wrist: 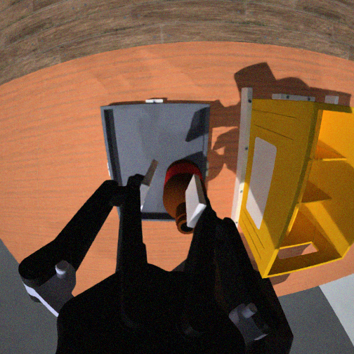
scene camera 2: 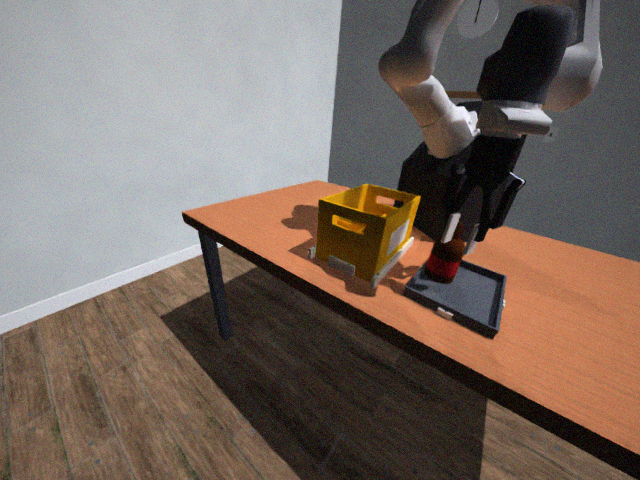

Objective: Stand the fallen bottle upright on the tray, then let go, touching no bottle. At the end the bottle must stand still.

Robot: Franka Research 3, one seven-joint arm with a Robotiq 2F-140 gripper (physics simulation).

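The brown bottle with a red band (scene camera 2: 445, 264) (wrist: 176, 192) stands on the dark grey tray (scene camera 2: 480, 304) (wrist: 140, 132), near its edge on the crate side. It looks upright or nearly so; a slight lean cannot be ruled out. In the wrist view its neck points towards the gripper's body. My gripper (scene camera 2: 461, 233) (wrist: 172, 177) is partly open around the bottle's upper part, with nothing clamped. The right finger in the wrist view overlaps the bottle's side, while a gap shows at the left finger. Whether the right finger touches it cannot be told.
A yellow crate (scene camera 2: 351, 240) (wrist: 280, 150) with inner dividers stands beside the tray, with pale strips (scene camera 2: 392, 262) (wrist: 244, 145) along its base. Both stand on the orange-brown wooden table (scene camera 2: 558, 310) (wrist: 60, 130). The table's front edge runs past the tray.
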